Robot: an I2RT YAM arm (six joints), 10 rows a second.
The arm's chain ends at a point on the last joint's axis. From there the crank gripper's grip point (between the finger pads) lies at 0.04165 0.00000 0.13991 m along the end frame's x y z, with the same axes.
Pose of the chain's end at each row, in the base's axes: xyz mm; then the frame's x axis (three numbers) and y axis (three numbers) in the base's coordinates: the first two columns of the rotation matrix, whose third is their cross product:
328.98, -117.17, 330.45, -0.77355, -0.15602, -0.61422, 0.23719, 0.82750, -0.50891
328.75, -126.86, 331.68, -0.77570, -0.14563, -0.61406, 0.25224, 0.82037, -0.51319
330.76, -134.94, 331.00, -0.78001, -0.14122, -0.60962, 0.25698, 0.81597, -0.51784
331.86, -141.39, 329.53, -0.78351, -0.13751, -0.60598, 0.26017, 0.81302, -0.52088
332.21, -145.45, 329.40, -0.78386, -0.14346, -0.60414, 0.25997, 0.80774, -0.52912
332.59, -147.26, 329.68, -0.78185, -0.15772, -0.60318, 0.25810, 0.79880, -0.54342
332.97, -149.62, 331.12, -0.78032, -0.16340, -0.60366, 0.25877, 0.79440, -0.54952
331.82, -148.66, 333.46, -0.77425, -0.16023, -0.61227, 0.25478, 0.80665, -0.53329
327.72, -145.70, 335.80, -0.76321, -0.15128, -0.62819, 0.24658, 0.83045, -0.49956
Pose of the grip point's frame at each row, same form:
378.98, -199.13, 220.49, -0.77355, -0.15602, -0.61422, 0.23719, 0.82750, -0.50891
377.38, -210.29, 222.21, -0.77570, -0.14563, -0.61406, 0.25224, 0.82037, -0.51319
378.10, -219.25, 221.64, -0.78001, -0.14122, -0.60962, 0.25698, 0.81597, -0.51784
378.18, -226.27, 220.17, -0.78351, -0.13751, -0.60598, 0.26017, 0.81302, -0.52088
378.46, -231.43, 220.87, -0.78386, -0.14346, -0.60414, 0.25997, 0.80774, -0.52912
379.43, -235.05, 222.87, -0.78185, -0.15772, -0.60318, 0.25810, 0.79880, -0.54342
380.13, -238.27, 225.17, -0.78032, -0.16340, -0.60366, 0.25877, 0.79440, -0.54952
380.63, -234.93, 226.29, -0.77425, -0.16023, -0.61227, 0.25478, 0.80665, -0.53329
379.49, -227.02, 226.18, -0.76321, -0.15128, -0.62819, 0.24658, 0.83045, -0.49956

